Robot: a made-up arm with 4 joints.
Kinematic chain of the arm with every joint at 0, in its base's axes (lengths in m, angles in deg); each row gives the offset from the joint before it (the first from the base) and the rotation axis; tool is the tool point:
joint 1: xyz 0 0 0.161 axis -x
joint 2: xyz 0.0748 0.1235 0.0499 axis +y
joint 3: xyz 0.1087 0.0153 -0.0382 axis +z
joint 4: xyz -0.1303 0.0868 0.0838 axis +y
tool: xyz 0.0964 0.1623 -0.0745
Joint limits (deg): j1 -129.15..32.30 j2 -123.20..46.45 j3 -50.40..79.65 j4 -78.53..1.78
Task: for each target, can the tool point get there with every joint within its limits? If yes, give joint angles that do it. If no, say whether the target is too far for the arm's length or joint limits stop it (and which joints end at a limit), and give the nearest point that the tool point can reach.
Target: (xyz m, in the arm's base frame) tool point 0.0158 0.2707 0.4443
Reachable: yes | joints -31.89 -86.30 12.90 -45.41
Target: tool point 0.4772 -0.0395 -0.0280
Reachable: no: joint limits stop it (at a limit: joint 1, joint 3) | nearest point 0.3356 0.2043 -0.0861 | short by 0.288 m
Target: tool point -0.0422 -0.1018 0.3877
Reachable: yes | joints -90.98 10.92 66.58 -27.93
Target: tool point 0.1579 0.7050 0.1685
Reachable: no: too far | nearest point 0.1326 0.4652 0.2001 | short by 0.243 m
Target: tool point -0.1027 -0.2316 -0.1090
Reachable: no: joint limits stop it (at a limit: joint 1, joint 3, joint 4) | nearest point -0.0220 -0.2579 0.1394 | short by 0.262 m
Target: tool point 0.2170 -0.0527 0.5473
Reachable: yes | joints -89.90 11.17 -9.08 -30.81
